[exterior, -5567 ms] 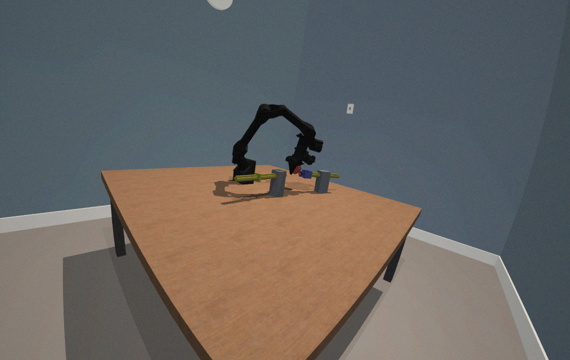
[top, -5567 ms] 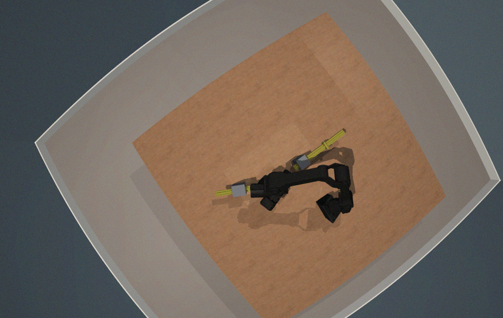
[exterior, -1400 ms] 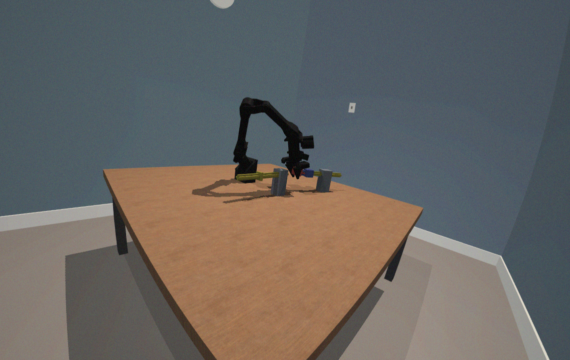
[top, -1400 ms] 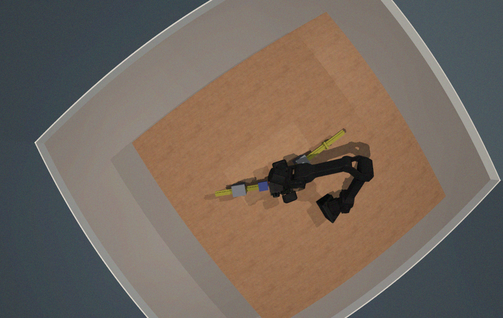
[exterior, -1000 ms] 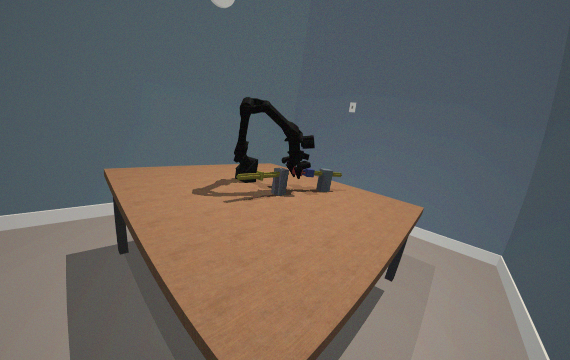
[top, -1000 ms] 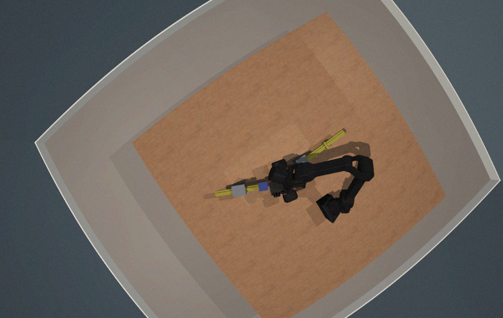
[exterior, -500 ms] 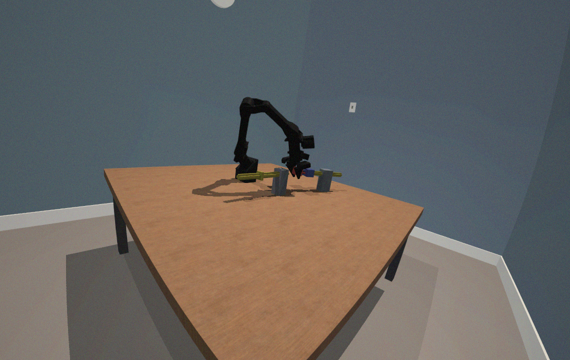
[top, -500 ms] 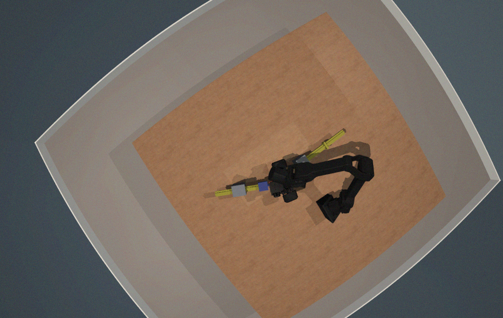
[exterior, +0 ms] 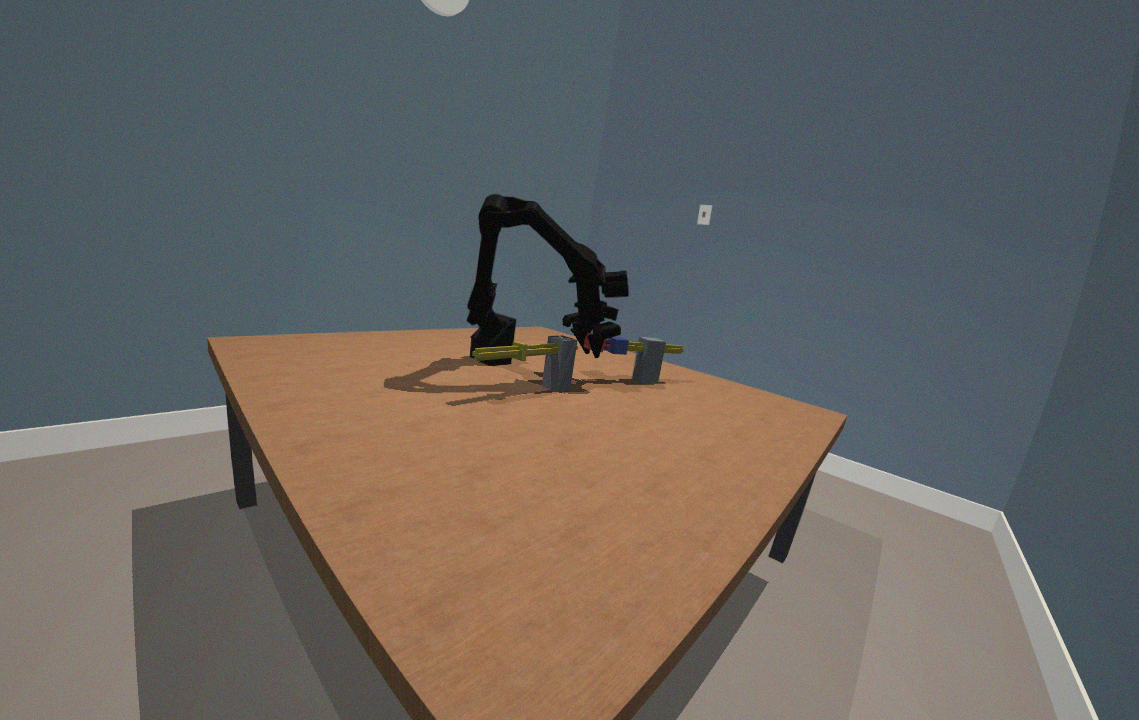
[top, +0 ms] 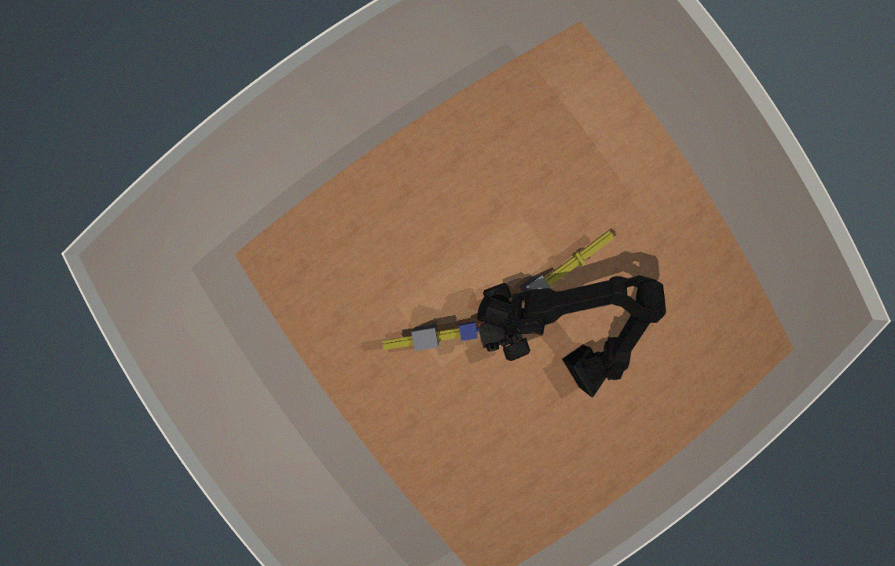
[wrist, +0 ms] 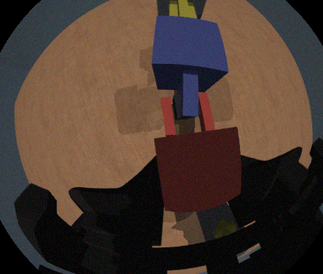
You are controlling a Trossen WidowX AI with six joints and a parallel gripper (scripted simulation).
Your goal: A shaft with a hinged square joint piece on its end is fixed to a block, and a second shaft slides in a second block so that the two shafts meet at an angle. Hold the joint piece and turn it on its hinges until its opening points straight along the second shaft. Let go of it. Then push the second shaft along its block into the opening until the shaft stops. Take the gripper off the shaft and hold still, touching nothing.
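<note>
The red square joint piece lies 4 cm above my gripper tip and 1 cm to the left of it.
</note>
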